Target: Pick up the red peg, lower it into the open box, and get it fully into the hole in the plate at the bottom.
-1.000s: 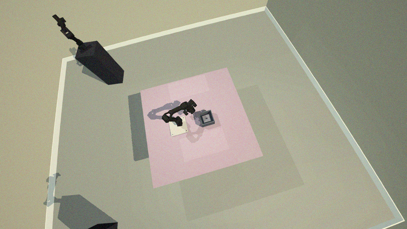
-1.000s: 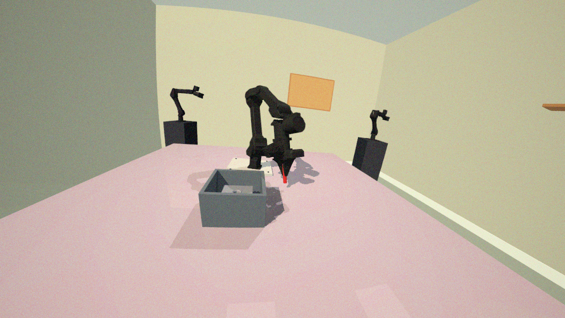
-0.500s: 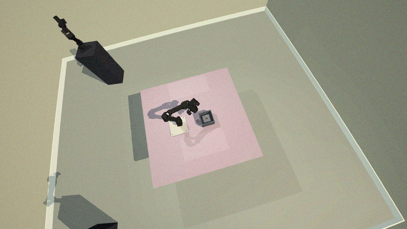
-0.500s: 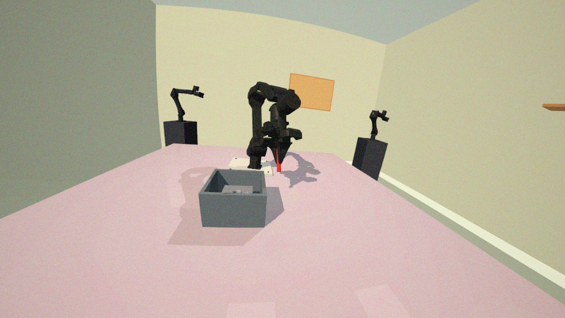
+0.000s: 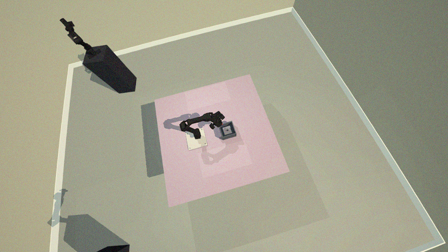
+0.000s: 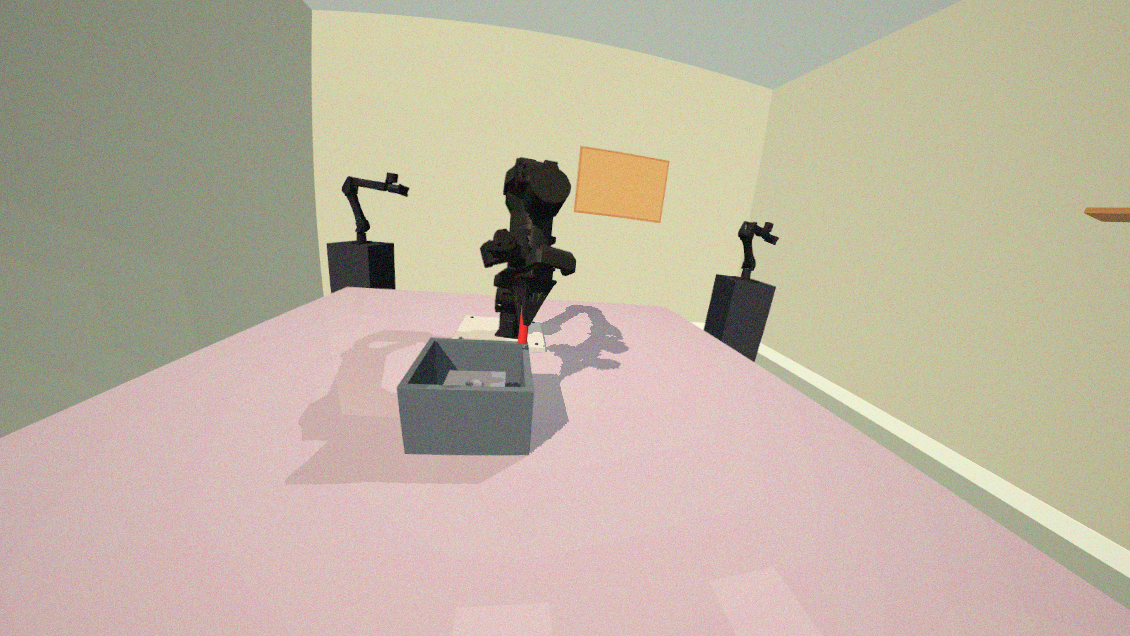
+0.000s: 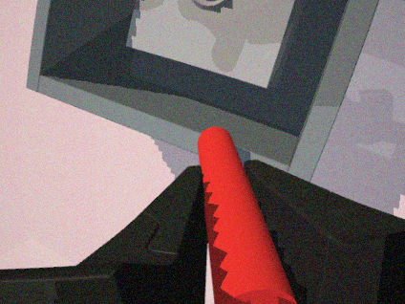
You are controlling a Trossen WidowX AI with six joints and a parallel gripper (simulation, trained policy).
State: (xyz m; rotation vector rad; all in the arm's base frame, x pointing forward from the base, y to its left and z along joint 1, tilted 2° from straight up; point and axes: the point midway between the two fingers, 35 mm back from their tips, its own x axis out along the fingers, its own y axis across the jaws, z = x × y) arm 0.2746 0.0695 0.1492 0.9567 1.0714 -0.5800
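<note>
My gripper tip is now 60 mm short of the plate, 60 mm to the left of it and 90 mm above it. The rest, counted from my gripper tip: red peg: 10 mm above; then grey box: 60 mm ahead, 60 mm to the right, 110 mm below.
</note>
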